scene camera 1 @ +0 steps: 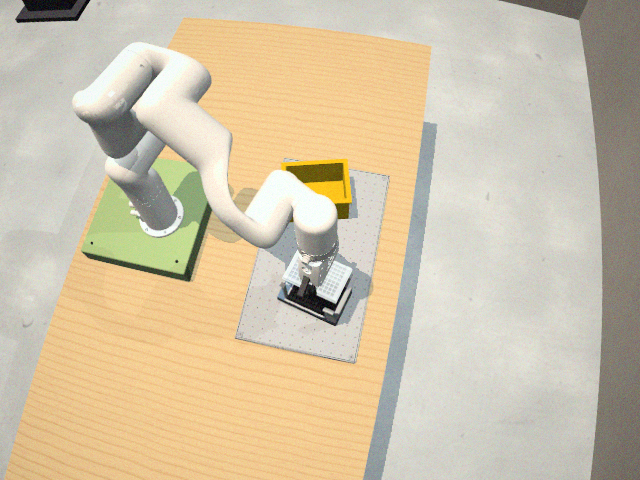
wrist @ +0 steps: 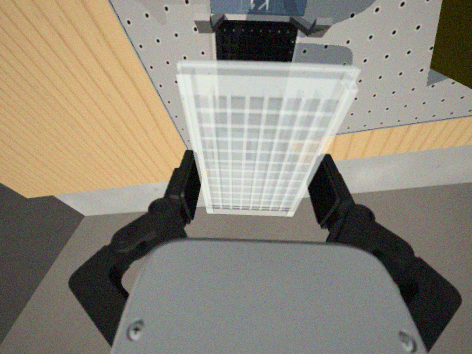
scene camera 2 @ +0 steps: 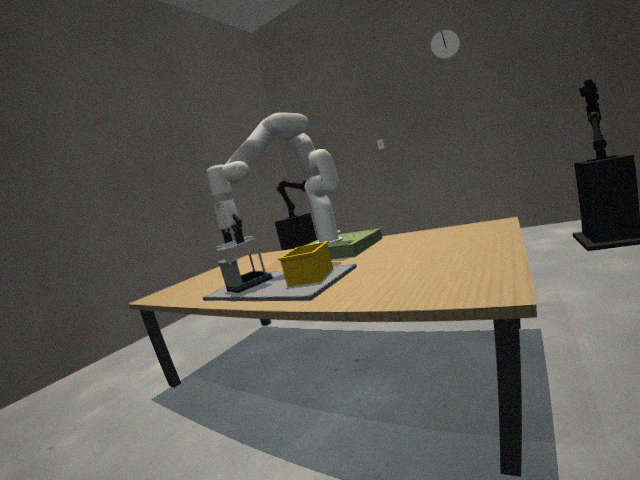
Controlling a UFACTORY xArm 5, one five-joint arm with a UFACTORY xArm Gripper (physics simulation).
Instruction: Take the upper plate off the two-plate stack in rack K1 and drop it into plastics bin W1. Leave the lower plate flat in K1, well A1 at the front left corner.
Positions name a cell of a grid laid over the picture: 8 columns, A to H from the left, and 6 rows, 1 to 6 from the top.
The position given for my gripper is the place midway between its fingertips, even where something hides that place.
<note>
I see my gripper (scene camera 1: D4), a white gridded plate (scene camera 1: E4) and a black gridded plate (wrist: D1).
The white gridded plate shows as well in the wrist view (wrist: E3). My gripper is seen too in the wrist view (wrist: E3) and in scene camera 2 (scene camera 2: C4).
</note>
